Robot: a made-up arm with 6 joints.
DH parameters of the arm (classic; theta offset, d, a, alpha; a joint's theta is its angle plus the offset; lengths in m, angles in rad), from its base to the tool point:
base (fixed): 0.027 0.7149 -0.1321 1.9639
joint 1: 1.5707 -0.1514 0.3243 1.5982
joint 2: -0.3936 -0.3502 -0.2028 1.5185
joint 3: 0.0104 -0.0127 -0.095 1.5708
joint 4: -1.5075 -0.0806 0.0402 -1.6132
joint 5: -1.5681 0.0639 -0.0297 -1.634
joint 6: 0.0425 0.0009 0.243 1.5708
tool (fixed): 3.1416 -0.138 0 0
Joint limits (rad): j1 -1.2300..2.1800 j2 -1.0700..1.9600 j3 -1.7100..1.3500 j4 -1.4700..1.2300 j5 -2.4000..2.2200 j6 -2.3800..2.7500
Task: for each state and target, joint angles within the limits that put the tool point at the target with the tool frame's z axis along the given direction. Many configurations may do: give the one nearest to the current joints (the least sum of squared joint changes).
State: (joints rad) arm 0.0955 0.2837 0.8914 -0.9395 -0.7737 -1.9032
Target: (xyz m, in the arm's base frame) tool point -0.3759 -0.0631 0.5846 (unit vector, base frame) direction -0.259 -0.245 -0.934
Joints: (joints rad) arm 0.8594 0.3049 1.3500 -1.2585 -1.3738 -1.3689
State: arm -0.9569 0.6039 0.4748 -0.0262 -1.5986 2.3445
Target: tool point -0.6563 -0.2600 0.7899 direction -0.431 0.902 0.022
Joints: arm -0.2120 0.3439 1.1185 -0.5243 -1.8525 2.4558
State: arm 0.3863 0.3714 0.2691 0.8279 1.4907 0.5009
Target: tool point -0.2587 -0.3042 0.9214 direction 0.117 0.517 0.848
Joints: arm -0.3690 -0.0898 -0.3109 0.6881 1.8300 0.2798
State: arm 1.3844 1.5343 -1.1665 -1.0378 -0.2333 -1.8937
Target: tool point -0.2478 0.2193 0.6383 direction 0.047 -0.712 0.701
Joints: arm 0.7110 1.8407 -1.2906 -1.4700 -0.4889 -2.3716
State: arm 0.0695 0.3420 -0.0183 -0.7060 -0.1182 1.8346
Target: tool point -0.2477 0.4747 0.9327 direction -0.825 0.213 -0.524
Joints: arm 0.3631 1.2945 0.1725 -0.1331 0.2867 1.9188
